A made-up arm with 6 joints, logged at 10 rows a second.
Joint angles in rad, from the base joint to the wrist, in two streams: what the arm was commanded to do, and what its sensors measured. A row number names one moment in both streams.
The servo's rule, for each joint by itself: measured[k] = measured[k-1] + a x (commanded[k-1-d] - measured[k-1]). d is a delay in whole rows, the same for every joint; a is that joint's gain. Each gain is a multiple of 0.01, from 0.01 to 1. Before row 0 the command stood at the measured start. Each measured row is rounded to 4 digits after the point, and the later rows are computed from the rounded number. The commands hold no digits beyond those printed.
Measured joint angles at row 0:
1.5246 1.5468 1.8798 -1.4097 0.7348 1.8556
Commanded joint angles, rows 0 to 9:
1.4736 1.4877 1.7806 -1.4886 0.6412 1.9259
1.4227 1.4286 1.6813 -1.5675 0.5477 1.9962
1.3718 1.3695 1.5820 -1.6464 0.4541 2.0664
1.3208 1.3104 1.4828 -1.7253 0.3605 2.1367
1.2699 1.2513 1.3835 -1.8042 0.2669 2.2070
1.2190 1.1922 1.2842 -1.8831 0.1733 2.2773
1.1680 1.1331 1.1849 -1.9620 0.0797 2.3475
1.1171 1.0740 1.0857 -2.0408 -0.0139 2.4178
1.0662 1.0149 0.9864 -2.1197 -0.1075 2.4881
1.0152 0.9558 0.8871 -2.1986 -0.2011 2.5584
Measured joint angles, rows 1 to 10:
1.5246 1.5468 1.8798 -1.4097 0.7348 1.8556
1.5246 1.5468 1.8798 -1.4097 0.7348 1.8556
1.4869 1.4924 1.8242 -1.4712 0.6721 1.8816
1.4394 1.4337 1.7442 -1.5463 0.5888 1.9240
1.3894 1.3746 1.6534 -1.6244 0.4986 1.9767
1.3386 1.3155 1.5579 -1.7031 0.4061 2.0359
1.2878 1.2564 1.4602 -1.7820 0.3128 2.0992
1.2369 1.1973 1.3616 -1.8609 0.2193 2.1651
1.1859 1.1382 1.2626 -1.9398 0.1258 2.2326
1.1350 1.0791 1.1635 -2.0186 0.0322 2.3011
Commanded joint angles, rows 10 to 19:
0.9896 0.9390 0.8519 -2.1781 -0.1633 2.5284
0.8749 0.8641 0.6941 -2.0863 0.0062 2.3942
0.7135 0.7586 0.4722 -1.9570 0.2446 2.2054
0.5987 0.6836 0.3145 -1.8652 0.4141 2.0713
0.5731 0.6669 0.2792 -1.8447 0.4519 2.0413
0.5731 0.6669 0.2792 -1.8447 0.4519 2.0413
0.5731 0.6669 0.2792 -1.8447 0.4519 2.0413
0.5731 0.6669 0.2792 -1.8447 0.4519 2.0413
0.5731 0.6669 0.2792 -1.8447 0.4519 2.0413
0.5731 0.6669 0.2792 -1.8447 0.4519 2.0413
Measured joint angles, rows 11 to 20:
1.0841 1.0200 1.0643 -2.0975 -0.0614 2.3703
1.0331 0.9609 0.9651 -2.1764 -0.1550 2.4399
1.0009 0.9408 0.9017 -2.1777 -0.1606 2.4726
0.9077 0.8702 0.7854 -2.1064 -0.0488 2.4436
0.7640 0.7675 0.6100 -1.9899 0.1478 2.3555
0.6417 0.6903 0.4445 -1.8926 0.3262 2.2503
0.5909 0.6688 0.3519 -1.8552 0.4104 2.1730
0.5777 0.6671 0.3112 -1.8470 0.4382 2.1243
0.5743 0.6669 0.2933 -1.8452 0.4474 2.0936
0.5734 0.6669 0.2854 -1.8448 0.4504 2.0742

